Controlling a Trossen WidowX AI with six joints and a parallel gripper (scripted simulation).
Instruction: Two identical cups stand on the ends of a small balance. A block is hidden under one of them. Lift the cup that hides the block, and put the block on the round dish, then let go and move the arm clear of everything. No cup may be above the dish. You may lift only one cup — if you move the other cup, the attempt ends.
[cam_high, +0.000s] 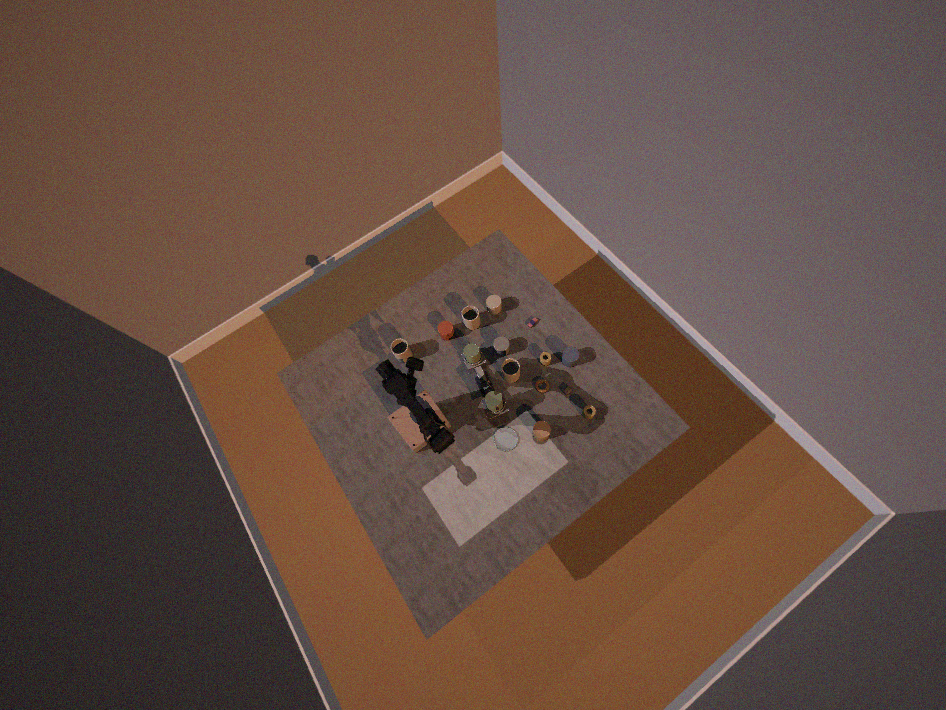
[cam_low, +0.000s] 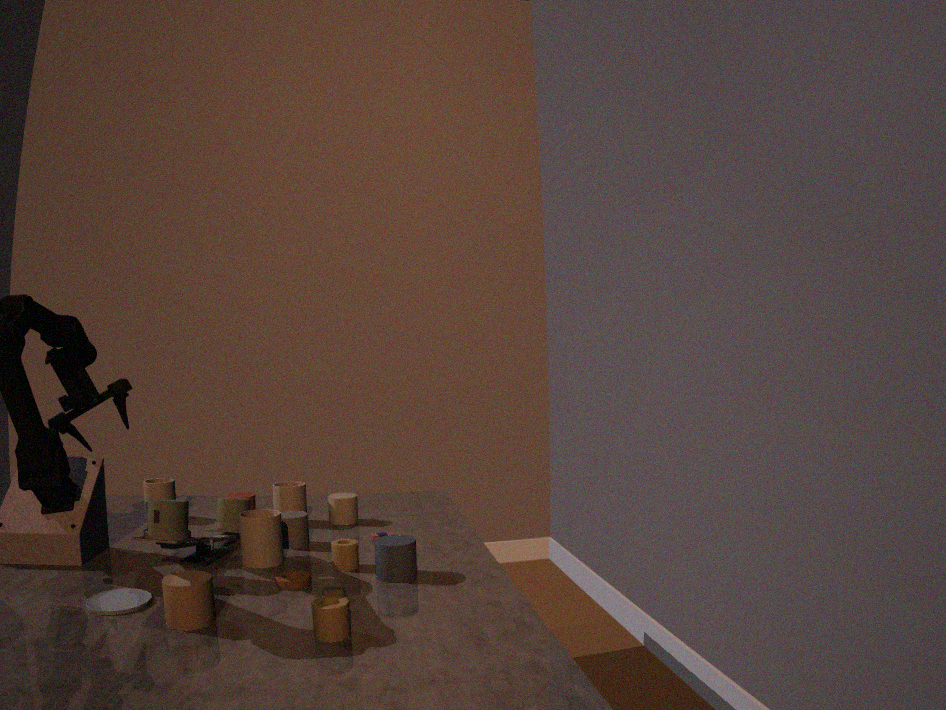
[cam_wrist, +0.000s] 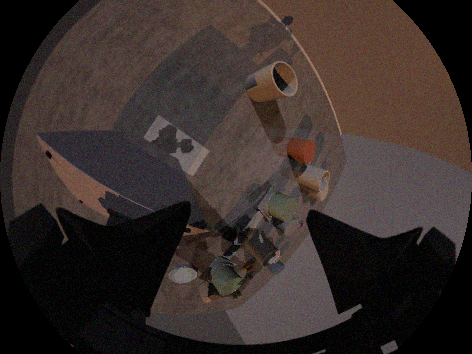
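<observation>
Right now the pale green block is 26 cm ahead of my gripper tip, 2 cm to the right of it and 18 cm below it. The rest, counted from my gripper tip: beam: 22 cm ahead, 14 cm to the right, 18 cm below; red piece: 26 cm ahead, 15 cm to the left, 18 cm below; green cup: 16 cm ahead, 27 cm to the right, 11 cm below.
</observation>
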